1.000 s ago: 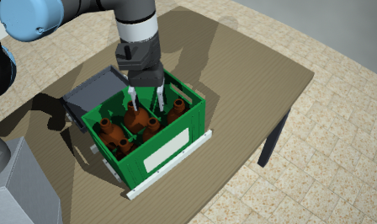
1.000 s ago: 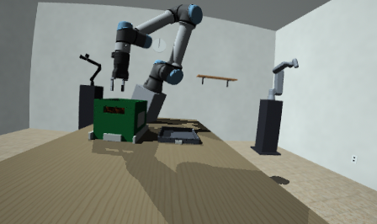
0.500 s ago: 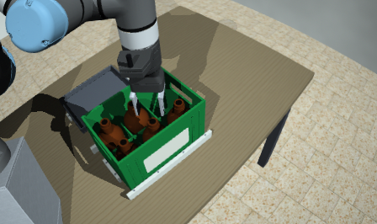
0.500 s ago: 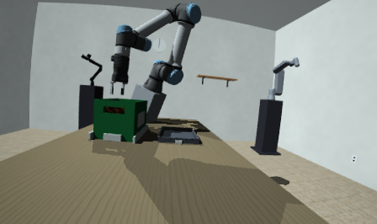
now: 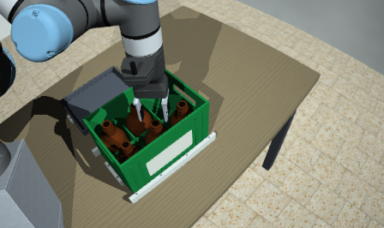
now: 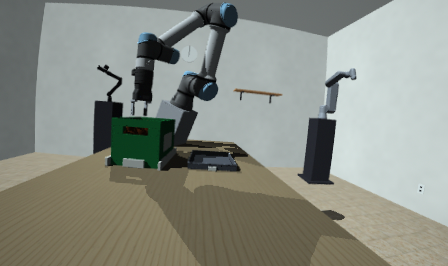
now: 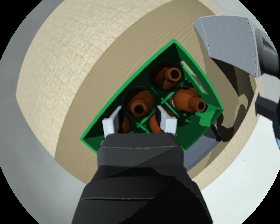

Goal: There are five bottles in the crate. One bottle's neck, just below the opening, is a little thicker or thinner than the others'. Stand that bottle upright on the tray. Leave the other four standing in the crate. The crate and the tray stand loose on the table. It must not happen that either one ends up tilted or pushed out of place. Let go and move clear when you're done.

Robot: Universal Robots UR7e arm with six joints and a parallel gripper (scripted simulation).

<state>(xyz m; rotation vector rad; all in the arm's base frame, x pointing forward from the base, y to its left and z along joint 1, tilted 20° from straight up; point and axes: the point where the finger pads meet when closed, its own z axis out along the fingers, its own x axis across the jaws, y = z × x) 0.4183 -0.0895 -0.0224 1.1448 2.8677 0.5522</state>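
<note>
The crate is 40 mm to the left of my hand and 120 mm below it. Round my hand: dark grey tray (40 mm behind, 330 mm to the left, 190 mm below).
</note>
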